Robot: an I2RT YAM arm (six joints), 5 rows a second.
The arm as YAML. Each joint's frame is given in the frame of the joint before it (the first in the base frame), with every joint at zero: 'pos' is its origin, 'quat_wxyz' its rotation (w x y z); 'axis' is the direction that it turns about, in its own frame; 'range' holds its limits. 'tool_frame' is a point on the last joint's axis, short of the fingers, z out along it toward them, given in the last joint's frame.
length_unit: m
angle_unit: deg
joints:
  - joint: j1
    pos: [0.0, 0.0, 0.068]
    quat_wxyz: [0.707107, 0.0, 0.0, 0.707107]
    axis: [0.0, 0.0, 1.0]
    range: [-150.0, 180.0]
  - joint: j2
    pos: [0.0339, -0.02, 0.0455]
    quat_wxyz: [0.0, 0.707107, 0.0, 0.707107]
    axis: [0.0, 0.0, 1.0]
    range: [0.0, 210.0]
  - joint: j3
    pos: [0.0, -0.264, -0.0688]
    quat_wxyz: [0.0, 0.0, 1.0, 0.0]
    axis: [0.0, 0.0, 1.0]
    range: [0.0, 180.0]
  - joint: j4
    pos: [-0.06, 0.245, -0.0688]
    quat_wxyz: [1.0, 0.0, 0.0, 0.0]
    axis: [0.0, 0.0, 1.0]
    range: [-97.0, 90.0]
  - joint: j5
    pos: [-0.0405, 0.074, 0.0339]
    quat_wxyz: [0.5, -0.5, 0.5, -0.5]
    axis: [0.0, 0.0, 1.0]
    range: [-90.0, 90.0]
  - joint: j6
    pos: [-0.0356, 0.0, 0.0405]
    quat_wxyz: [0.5, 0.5, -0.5, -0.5]
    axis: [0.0, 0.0, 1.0]
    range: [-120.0, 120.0]
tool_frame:
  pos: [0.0, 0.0, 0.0]
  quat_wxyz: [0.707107, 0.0, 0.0, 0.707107]
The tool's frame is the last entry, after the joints.
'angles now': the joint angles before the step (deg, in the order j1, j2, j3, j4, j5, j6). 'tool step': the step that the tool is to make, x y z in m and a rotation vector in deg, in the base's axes. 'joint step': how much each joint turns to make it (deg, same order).
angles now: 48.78, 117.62, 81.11, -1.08, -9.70, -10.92
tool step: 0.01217, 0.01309, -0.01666, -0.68, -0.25, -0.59
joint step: 0.00, 5.05, 3.97, 0.71, 0.86, -0.14
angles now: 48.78, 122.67, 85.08, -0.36, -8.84, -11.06
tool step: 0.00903, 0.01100, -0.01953, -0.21, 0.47, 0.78
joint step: 0.00, 4.72, 3.14, 1.06, -0.75, -0.32
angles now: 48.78, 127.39, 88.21, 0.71, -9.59, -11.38
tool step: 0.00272, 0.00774, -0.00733, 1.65, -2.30, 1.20
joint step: 0.33, 2.04, 0.67, 3.94, -0.30, -1.06
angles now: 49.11, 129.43, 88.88, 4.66, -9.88, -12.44
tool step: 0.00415, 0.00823, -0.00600, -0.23, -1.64, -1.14
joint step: 0.39, 2.30, 2.21, 0.94, 2.06, -0.25
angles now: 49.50, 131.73, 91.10, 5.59, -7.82, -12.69
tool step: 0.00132, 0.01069, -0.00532, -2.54, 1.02, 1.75
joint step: 0.63, 2.61, 4.41, -4.59, -0.39, -1.37
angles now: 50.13, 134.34, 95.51, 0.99, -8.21, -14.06
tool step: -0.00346, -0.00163, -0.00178, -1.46, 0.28, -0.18
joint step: 0.23, -0.42, -0.69, -1.07, 0.77, -0.31
